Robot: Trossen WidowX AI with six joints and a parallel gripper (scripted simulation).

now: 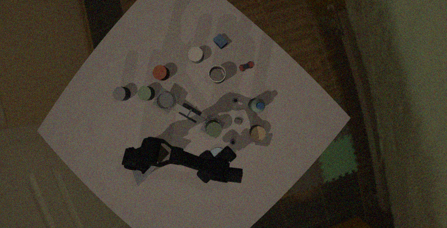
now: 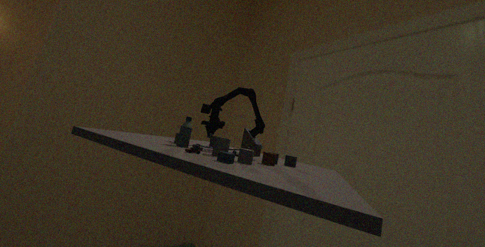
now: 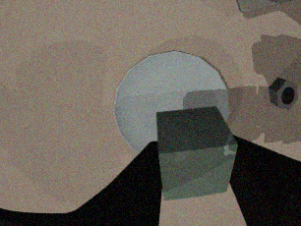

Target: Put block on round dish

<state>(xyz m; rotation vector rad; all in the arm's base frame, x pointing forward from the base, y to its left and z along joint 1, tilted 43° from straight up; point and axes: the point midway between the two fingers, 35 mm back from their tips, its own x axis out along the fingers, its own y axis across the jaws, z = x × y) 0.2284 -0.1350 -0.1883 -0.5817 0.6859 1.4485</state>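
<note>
Now: gripper tip 70 mm above the pale blue round dish and 10 mm to the left of it. Also, from my gripper tip: yellow cylinder: 240 mm ahead, 50 mm to the right, 40 mm below; teal block: 10 mm above; balance beam: 250 mm to the left, 70 mm ahead, 40 mm below.
</note>
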